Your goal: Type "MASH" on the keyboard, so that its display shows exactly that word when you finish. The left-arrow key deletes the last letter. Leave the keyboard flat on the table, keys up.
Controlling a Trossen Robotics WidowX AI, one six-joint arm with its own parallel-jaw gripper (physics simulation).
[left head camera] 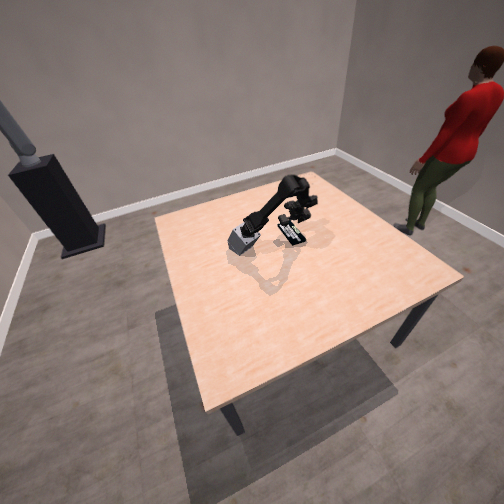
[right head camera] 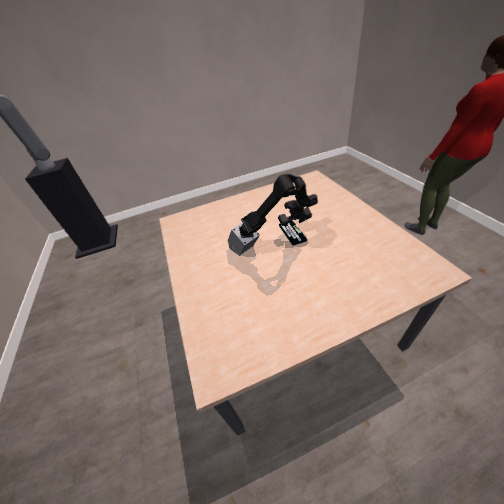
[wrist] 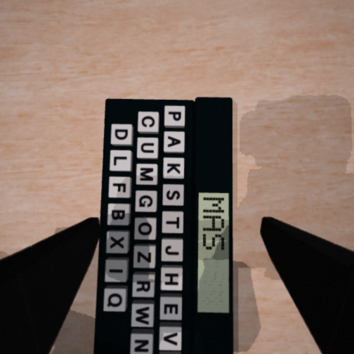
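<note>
The black keyboard [left head camera: 291,233] [right head camera: 292,233] [wrist: 213,145] lies flat on the table, keys up. In the wrist view its display [wrist: 213,285] reads "MAS". The white M key [wrist: 146,174], A key [wrist: 174,142], S key [wrist: 173,195] and H key [wrist: 171,276] are visible there. The left-arrow key does not show in the wrist view, where the keyboard's lower end is cut off. My gripper [left head camera: 294,218] [right head camera: 293,219] [wrist: 181,224] is open and empty above the keyboard, its fingers spread wide to either side of it in the wrist view.
The wooden table [left head camera: 300,305] [right head camera: 300,305] bears the arm's grey base [left head camera: 242,241] [right head camera: 243,241] beside the keyboard. A person in red [left head camera: 465,125] [right head camera: 475,120] stands beyond the table's right side. A black pedestal [left head camera: 57,205] [right head camera: 72,205] with a grey arm stands at the left.
</note>
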